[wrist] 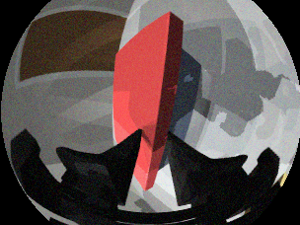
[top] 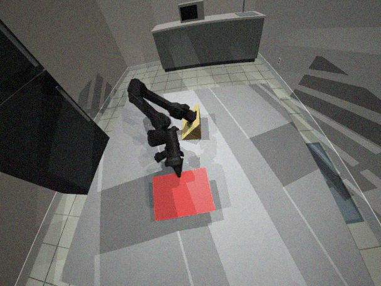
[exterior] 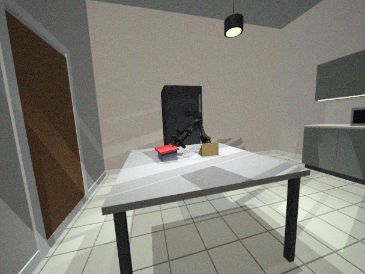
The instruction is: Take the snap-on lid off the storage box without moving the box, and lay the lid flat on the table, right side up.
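Now: gripper tip 80 mm short of the red lid and 20 mm to the right of it. Also, from my gripper tip: storage box: 70 mm ahead, 50 mm below, 20 mm to the left.
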